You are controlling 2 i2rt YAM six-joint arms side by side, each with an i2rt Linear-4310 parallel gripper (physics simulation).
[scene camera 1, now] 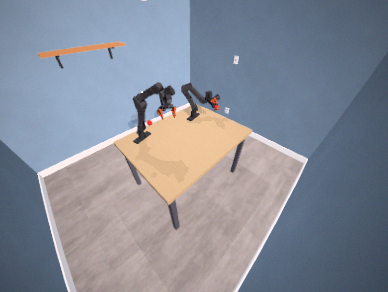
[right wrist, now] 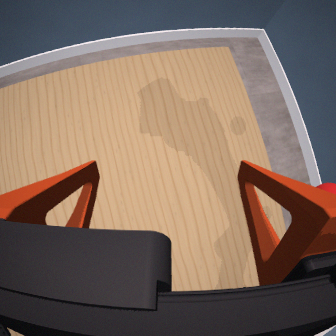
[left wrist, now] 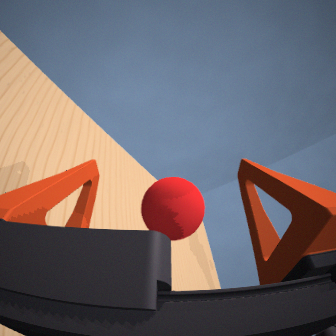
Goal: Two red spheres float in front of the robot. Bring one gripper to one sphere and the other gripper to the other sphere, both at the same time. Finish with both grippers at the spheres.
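Places are measured from the left arm's base along level axes (x ahead, y left, z up), in metres.
Where they show: left gripper, fingertip midpoint: [scene camera 1: 218, 106] [left wrist: 167, 166]; right gripper, fingertip midpoint: [scene camera 1: 168, 118] [right wrist: 168, 168]; left arm's base, origin of the base link: [scene camera 1: 193, 116]; right arm's base, origin of the base link: [scene camera 1: 142, 137].
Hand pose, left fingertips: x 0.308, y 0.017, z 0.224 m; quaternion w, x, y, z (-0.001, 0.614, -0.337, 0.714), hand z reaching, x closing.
Each offset is from my left fingertips to the top centre of the thing. Level surfaces: height alone.
One red sphere {dz +0.013, dx -0.025, dy -0.006 m} [scene camera 1: 216, 107] [left wrist: 173, 208] is at my left gripper [scene camera 1: 215, 104] [left wrist: 167, 166], which is open. In the left wrist view the sphere shows between the two orange fingers, low in the gap and near the dark gripper body. The other red sphere {dz +0.145, dx -0.224, dy -0.755 m} [scene camera 1: 149, 122] [right wrist: 328, 189] floats to the picture-left of my right gripper [scene camera 1: 168, 117] [right wrist: 168, 168], apart from its fingers. In the right wrist view part of that sphere shows at the right edge, beyond the right-hand finger. My right gripper is open, with no sphere between its fingers, and points down over the table.
The wooden table {dz -0.224 m} [scene camera 1: 200, 150] [left wrist: 60, 125] [right wrist: 115, 130] stands below both arms and bears their shadows. The two arm bases stand along its back side. An orange wall shelf [scene camera 1: 82, 50] hangs at the upper left. Blue walls stand behind.
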